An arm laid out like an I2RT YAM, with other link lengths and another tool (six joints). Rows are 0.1 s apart.
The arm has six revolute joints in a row. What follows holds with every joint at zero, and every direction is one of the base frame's.
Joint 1 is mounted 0.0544 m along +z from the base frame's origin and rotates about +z.
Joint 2 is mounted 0.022 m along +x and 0.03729 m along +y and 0.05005 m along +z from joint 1 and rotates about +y.
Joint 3 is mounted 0.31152 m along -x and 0.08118 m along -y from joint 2 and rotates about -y.
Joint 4 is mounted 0.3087 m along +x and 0.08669 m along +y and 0.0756 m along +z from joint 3 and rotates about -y.
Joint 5 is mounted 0.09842 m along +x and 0.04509 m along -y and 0.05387 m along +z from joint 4 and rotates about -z.
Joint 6 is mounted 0.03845 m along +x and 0.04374 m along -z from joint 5 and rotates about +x.
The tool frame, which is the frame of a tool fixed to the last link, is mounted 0.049 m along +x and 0.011 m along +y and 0.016 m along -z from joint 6; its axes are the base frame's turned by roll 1.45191, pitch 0.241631 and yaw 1.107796 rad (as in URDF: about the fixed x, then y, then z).
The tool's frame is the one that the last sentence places.
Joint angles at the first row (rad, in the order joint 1, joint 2, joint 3, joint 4, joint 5, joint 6):
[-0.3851 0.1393 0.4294 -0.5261 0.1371 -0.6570]
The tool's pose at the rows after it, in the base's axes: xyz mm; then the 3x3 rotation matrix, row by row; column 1 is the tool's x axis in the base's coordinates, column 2 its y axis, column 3 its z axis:
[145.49 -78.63 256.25], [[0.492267 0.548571 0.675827], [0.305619 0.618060 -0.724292], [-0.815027 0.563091 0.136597]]
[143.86 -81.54 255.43], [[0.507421 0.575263 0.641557], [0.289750 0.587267 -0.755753], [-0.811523 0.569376 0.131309]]
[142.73 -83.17 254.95], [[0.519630 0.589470 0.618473], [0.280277 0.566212 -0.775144], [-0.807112 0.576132 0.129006]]
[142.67 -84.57 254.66], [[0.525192 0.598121 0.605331], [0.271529 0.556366 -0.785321], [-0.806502 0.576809 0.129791]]
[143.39 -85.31 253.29], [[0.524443 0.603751 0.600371], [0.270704 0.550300 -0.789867], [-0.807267 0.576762 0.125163]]
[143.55 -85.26 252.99], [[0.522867 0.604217 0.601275], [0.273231 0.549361 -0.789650], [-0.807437 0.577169 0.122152]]
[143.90 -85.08 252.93], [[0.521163 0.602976 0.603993], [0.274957 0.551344 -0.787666], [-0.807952 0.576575 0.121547]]
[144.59 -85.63 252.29], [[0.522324 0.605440 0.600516], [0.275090 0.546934 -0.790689], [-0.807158 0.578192 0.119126]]
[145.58 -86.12 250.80], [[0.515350 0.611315 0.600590], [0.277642 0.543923 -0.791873], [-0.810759 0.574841 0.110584]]
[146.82 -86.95 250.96], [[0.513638 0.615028 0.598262], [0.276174 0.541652 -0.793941], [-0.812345 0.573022 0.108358]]
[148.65 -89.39 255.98], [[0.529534 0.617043 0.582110], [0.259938 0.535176 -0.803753], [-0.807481 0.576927 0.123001]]
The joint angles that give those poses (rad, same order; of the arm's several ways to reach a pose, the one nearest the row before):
[-0.3852 0.1372 0.4295 -0.5283 0.1738 -0.6434]
[-0.3856 0.1396 0.4291 -0.5311 0.2160 -0.6237]
[-0.3853 0.1393 0.4281 -0.5320 0.2429 -0.6082]
[-0.3858 0.1419 0.4265 -0.5278 0.2584 -0.6038]
[-0.3854 0.1467 0.4241 -0.5259 0.2650 -0.6000]
[-0.3857 0.1483 0.4247 -0.5277 0.2633 -0.5986]
[-0.3851 0.1495 0.4248 -0.5272 0.2609 -0.5996]
[-0.3853 0.1535 0.4234 -0.5240 0.2642 -0.5958]
[-0.3853 0.1618 0.4234 -0.5257 0.2654 -0.5952]
[-0.3854 0.1714 0.4249 -0.5208 0.2688 -0.5952]
[-0.3862 0.1869 0.4316 -0.4969 0.2863 -0.5931]

